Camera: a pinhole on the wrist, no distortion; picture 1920 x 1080 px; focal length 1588.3 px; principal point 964.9 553.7 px. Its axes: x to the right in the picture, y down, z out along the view. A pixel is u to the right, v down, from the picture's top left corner.
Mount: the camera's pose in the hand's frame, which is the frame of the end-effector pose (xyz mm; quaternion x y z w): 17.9 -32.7 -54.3 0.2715 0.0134 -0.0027 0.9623
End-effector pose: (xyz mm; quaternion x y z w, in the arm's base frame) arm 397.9 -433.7 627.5 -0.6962 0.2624 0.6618 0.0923
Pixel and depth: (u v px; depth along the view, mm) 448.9 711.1 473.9
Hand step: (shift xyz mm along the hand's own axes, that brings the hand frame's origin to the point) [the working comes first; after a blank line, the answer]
In the camera's frame: -154.0 47.0 473.9

-123.9 -240.7 378.3
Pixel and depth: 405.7 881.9 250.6
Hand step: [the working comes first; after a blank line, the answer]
In the camera's frame: -88.2 51.8 250.6

-63.6 -119.7 188.7
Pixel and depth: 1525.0 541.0 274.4
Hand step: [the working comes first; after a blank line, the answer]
In the camera's frame: 96.8 -2.2 274.4

121.3 -177.8 175.8
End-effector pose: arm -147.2 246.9 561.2 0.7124 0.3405 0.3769 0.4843
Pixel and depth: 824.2 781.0 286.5
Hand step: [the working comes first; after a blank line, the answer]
In the camera's frame: -25.4 41.0 286.5

0.0 -147.5 212.0
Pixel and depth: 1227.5 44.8 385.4
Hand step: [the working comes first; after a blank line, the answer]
In the camera's frame: 63.7 -123.5 385.4

89.4 -339.3 207.9
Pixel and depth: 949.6 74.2 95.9
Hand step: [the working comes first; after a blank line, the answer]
In the camera's frame: -0.9 -29.0 95.9

18.9 -107.5 12.3
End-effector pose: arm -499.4 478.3 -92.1 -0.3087 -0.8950 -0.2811 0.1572
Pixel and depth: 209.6 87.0 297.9
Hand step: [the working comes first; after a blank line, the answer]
In the camera's frame: -141.7 -87.5 297.9

-117.6 -263.3 157.7
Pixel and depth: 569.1 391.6 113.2
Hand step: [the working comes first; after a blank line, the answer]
In the camera's frame: -28.2 -11.6 113.2

-7.7 -101.8 36.9
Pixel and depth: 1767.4 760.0 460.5
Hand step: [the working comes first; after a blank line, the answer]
In the camera's frame: 232.7 59.8 460.5

262.4 -221.9 363.1
